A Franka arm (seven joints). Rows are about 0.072 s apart.
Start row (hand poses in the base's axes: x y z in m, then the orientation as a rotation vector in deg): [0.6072 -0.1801 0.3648 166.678 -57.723 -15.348]
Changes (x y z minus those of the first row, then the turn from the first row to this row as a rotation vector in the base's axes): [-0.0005 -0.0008 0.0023 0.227 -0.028 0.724]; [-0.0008 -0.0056 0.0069 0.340 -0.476 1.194]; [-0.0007 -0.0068 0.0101 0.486 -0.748 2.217]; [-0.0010 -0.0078 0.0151 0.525 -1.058 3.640]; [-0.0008 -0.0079 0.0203 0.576 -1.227 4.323]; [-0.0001 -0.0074 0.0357 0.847 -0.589 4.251]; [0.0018 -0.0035 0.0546 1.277 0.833 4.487]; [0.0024 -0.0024 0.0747 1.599 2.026 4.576]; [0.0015 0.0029 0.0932 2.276 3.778 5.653]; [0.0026 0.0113 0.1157 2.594 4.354 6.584]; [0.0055 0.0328 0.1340 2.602 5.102 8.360]
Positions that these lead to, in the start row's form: [0.6067 -0.1809 0.3671 167.197 -56.689 -15.406]; [0.6064 -0.1857 0.3717 167.684 -56.069 -14.808]; [0.6065 -0.1869 0.3749 168.344 -54.602 -14.454]; [0.6062 -0.1879 0.3799 169.063 -52.519 -13.961]; [0.6064 -0.1880 0.3851 169.436 -51.522 -13.713]; [0.6071 -0.1875 0.4005 169.383 -51.584 -14.788]; [0.6090 -0.1836 0.4194 169.234 -51.096 -17.062]; [0.6096 -0.1825 0.4395 169.013 -50.839 -18.948]; [0.6087 -0.1772 0.4580 169.174 -49.052 -21.782]; [0.6098 -0.1688 0.4805 169.496 -47.602 -22.736]; [0.6127 -0.1473 0.4988 169.720 -44.821 -23.686]
